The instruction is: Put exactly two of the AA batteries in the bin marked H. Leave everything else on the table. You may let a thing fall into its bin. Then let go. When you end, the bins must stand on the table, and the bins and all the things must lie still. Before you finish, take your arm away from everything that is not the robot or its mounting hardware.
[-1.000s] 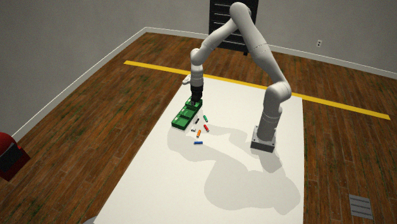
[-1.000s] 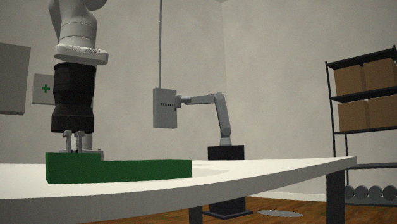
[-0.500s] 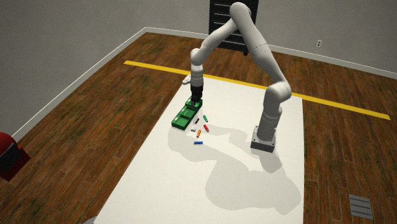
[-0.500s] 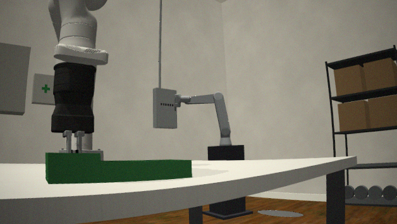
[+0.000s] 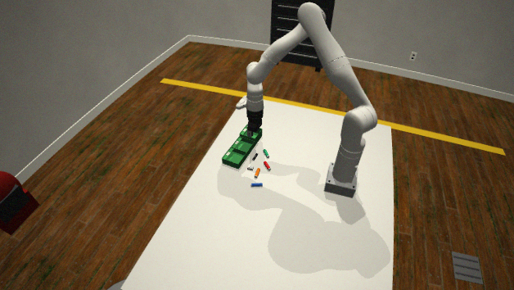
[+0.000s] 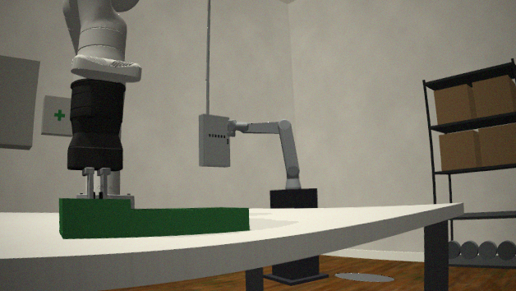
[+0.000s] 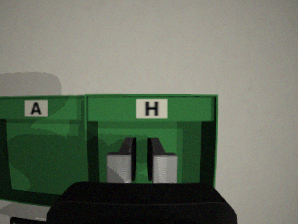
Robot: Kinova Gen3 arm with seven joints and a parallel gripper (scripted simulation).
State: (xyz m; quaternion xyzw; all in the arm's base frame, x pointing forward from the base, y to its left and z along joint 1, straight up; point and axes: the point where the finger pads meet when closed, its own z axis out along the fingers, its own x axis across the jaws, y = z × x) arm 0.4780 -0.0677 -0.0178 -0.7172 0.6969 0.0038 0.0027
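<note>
Now: hand 8 cm to the right of the green bin marked H and 1 cm above it. Round my hand: green battery 12 cm behind, 6 cm to the left, 3 cm below; pale piece 17 cm to the left, 10 cm behind, 3 cm below; black battery 10 cm to the left, 8 cm behind, 3 cm below.
</note>
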